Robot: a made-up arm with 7 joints.
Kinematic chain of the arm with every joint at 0, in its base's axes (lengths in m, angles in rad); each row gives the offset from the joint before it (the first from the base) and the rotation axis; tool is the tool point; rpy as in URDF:
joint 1: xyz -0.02 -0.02 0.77 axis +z
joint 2: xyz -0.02 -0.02 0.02 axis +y
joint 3: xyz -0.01 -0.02 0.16 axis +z
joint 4: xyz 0.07 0.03 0 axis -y
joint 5: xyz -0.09 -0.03 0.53 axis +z
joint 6: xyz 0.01 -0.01 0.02 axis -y
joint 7: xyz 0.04 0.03 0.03 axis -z
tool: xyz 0 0.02 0.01 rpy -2.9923 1.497 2.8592
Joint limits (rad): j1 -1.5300..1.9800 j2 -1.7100..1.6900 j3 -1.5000..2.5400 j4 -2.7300..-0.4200 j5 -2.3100..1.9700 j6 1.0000..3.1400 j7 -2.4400..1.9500
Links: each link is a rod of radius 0.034 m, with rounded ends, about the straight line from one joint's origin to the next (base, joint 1, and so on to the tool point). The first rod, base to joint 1, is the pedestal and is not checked.
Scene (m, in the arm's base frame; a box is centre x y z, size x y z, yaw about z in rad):
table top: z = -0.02
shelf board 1: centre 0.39 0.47 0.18 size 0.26 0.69 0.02 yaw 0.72
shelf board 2: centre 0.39 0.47 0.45 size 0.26 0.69 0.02 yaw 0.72
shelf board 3: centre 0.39 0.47 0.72 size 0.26 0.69 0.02 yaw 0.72
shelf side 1: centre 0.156 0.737 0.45 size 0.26 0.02 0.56 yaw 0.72
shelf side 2: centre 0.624 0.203 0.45 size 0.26 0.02 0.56 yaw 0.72
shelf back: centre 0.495 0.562 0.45 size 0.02 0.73 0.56 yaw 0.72
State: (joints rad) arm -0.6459 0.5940 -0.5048 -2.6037 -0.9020 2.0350 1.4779
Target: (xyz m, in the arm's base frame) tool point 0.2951 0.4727 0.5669
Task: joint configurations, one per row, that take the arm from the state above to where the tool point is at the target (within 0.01 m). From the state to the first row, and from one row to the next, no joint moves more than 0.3 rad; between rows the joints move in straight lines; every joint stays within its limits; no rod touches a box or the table.
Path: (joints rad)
1: -0.3875 0.4208 -0.2154 -2.6038 -0.9346 2.1915 1.4644
2: -0.1291 0.2476 0.0740 -2.6039 -0.9671 2.3481 1.4508
3: 0.1293 0.0744 0.3634 -2.6040 -0.9997 2.5046 1.4373
4: 0.3877 -0.0988 0.6529 -2.6041 -1.0322 2.6612 1.4237
5: 0.3660 0.1259 0.6290 -2.3676 -0.9662 2.4071 1.4456
6: 0.3442 0.3506 0.6052 -2.1310 -0.9002 2.1529 1.4674
7: 0.3225 0.5753 0.5814 -1.8945 -0.8342 1.8988 1.4892

